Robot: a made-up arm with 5 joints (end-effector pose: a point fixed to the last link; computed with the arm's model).
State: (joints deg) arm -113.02 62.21 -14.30 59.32 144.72
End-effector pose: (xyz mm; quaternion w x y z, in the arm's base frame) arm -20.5 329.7 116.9 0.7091 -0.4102 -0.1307 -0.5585
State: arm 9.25 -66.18 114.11 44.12 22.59
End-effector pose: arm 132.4 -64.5 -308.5 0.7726 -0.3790 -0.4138 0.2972
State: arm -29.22 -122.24 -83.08 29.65 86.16
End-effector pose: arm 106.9 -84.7 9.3 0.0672 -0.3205 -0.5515 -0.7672
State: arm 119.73 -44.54 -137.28 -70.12 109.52
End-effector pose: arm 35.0 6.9 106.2 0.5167 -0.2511 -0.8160 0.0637
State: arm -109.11 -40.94 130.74 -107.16 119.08
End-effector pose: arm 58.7 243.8 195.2 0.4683 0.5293 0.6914 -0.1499
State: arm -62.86 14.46 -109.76 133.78 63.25
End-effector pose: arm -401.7 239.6 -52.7 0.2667 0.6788 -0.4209 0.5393
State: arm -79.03 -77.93 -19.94 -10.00 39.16
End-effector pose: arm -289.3 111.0 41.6 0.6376 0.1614 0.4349 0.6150
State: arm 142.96 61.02 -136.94 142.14 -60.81
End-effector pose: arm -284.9 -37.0 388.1 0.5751 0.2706 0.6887 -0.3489
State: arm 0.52 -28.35 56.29 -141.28 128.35
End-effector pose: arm -88.4 78.0 -240.5 0.3443 -0.1919 0.7871 -0.4744
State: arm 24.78 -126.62 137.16 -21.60 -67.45
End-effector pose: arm 101.2 -14.1 -293.0 0.9048 0.3719 -0.1970 -0.0643
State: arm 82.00 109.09 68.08 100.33 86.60
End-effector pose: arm -147.1 -146.1 77.5 0.7623 0.0920 0.6406 0.0068
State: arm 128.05 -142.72 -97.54 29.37 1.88
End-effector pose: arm 304.1 -171.0 143.0 0.0068 -0.5327 -0.2653 0.8036
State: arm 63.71 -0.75 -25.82 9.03 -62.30
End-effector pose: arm -236.0 -221.9 -191.8 0.9704 0.0062 0.1722 -0.1693
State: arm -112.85 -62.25 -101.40 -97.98 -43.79
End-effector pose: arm -251.3 46.7 73.5 0.7504 -0.0598 0.5959 0.2798
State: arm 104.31 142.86 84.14 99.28 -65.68
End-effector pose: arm 3.7 -136.3 176.4 0.4748 0.5740 0.3545 -0.5651
